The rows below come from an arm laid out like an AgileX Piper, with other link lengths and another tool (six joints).
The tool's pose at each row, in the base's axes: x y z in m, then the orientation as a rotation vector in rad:
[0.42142, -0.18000, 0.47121, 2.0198, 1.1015, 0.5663]
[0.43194, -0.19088, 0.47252, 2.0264, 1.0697, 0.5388]
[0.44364, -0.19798, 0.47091, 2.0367, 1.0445, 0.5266]
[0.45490, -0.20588, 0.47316, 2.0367, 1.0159, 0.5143]
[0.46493, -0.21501, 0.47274, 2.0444, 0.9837, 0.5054]
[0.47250, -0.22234, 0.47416, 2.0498, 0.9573, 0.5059]
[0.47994, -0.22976, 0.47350, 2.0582, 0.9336, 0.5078]
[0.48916, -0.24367, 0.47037, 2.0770, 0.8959, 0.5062]
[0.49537, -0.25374, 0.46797, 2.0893, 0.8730, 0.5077]
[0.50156, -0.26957, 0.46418, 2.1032, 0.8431, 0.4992]
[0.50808, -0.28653, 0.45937, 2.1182, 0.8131, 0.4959]
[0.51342, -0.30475, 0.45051, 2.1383, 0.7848, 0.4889]
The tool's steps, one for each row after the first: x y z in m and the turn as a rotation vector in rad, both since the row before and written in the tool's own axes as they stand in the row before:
[-0.00360, 0.01019, 0.01068, -0.0035, -0.0326, 0.0112]
[0.00062, 0.00715, 0.01176, -0.0002, -0.0186, 0.0146]
[0.00009, 0.01025, 0.00945, -0.0099, -0.0212, 0.0119]
[-0.00133, 0.00789, 0.01096, -0.0054, -0.0196, 0.0187]
[-0.00105, 0.00748, 0.00748, -0.0063, -0.0106, 0.0177]
[-0.00104, 0.00576, 0.00875, -0.0028, -0.0081, 0.0180]
[-0.00474, 0.00719, 0.01463, 0.0014, -0.0155, 0.0295]
[-0.00342, 0.00502, 0.01043, 0.0015, -0.0075, 0.0192]
[-0.00754, 0.00653, 0.01427, 0.0017, -0.0173, 0.0206]
[-0.00780, 0.00655, 0.01580, 0.0023, -0.0134, 0.0229]
[-0.00944, 0.00370, 0.01833, 0.0082, -0.0149, 0.0226]

